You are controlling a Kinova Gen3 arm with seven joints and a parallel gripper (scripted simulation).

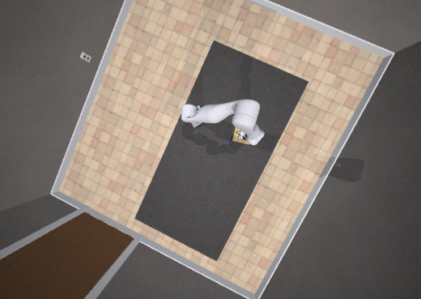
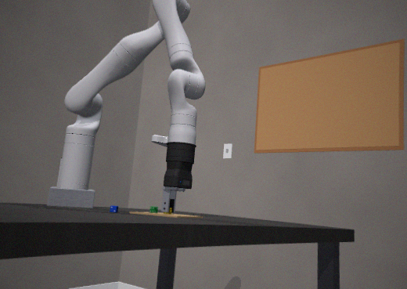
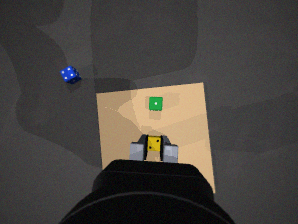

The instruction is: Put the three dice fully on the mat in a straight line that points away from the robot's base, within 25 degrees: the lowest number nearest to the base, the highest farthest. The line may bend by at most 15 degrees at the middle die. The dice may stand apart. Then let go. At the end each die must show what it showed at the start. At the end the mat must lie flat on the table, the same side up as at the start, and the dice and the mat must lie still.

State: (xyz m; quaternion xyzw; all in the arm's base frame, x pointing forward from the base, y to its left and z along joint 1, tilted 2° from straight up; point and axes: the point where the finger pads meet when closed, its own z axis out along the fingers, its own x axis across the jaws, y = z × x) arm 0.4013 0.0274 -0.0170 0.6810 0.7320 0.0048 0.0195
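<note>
My hand is 10 mm above the yellow die. The rest, counted from my hand: green die (50 mm behind, 10 mm below); then blue die (120 mm to the right, 70 mm behind, 20 mm below); then mat (20 mm below).
</note>
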